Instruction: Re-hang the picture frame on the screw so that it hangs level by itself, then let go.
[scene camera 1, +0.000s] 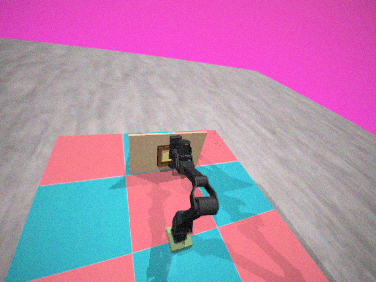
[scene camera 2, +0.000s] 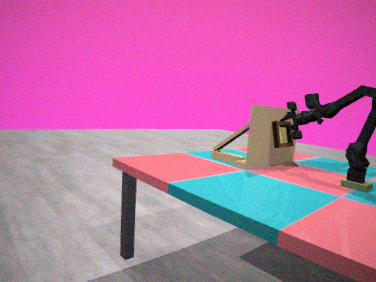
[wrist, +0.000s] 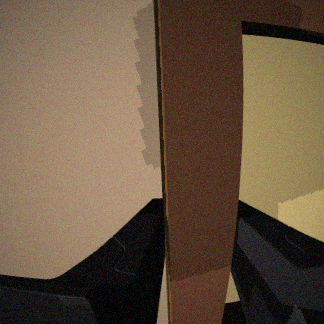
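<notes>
A brown picture frame (wrist: 233, 90) is gripped by the gripper (wrist: 190, 207).
</notes>
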